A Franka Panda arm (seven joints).
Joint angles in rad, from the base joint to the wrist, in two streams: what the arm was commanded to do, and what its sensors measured. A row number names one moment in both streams.
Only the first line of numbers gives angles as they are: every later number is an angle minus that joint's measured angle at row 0.
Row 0, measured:
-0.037, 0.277, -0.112, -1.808, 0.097, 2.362, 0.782
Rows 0 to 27, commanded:
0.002, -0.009, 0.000, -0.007, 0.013, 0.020, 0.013
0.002, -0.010, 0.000, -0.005, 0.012, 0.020, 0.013
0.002, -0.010, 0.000, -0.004, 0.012, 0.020, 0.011
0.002, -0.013, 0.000, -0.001, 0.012, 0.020, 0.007
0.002, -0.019, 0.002, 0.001, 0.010, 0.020, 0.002
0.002, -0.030, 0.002, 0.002, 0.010, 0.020, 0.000
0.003, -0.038, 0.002, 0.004, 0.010, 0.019, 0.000
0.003, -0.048, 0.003, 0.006, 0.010, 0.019, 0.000
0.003, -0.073, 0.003, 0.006, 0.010, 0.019, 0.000
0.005, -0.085, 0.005, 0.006, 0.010, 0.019, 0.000
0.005, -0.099, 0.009, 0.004, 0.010, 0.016, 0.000
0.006, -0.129, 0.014, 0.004, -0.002, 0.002, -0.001
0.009, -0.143, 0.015, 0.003, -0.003, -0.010, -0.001
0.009, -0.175, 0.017, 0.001, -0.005, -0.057, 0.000
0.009, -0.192, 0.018, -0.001, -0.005, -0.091, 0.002
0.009, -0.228, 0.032, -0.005, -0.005, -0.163, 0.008
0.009, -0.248, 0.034, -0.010, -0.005, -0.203, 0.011
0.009, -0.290, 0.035, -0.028, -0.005, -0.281, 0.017
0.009, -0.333, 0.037, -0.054, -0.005, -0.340, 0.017
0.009, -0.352, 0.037, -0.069, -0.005, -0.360, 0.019
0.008, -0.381, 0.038, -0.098, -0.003, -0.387, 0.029
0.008, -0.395, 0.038, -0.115, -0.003, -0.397, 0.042
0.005, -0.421, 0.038, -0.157, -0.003, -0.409, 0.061
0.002, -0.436, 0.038, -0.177, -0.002, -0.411, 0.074
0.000, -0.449, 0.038, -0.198, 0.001, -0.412, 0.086
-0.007, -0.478, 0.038, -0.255, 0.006, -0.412, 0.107
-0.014, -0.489, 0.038, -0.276, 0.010, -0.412, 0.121
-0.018, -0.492, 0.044, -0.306, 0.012, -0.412, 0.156
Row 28, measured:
0.006, -0.422, 0.029, -0.162, 0.000, -0.423, 0.078
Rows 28 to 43, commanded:
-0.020, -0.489, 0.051, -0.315, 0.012, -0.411, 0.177
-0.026, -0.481, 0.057, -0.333, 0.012, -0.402, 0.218
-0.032, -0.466, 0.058, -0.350, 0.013, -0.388, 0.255
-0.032, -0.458, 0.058, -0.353, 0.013, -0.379, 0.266
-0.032, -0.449, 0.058, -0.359, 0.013, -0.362, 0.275
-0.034, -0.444, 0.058, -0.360, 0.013, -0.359, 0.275
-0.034, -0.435, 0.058, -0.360, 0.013, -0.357, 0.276
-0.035, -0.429, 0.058, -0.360, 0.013, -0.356, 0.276
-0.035, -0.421, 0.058, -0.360, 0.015, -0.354, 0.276
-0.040, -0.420, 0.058, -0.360, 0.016, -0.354, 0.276
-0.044, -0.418, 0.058, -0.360, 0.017, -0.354, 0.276
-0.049, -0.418, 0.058, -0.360, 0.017, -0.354, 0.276
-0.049, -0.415, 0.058, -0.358, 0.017, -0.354, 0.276
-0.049, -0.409, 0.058, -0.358, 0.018, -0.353, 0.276
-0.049, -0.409, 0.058, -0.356, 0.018, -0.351, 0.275
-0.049, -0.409, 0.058, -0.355, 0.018, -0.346, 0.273
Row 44, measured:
-0.030, -0.412, 0.038, -0.359, 0.001, -0.364, 0.259
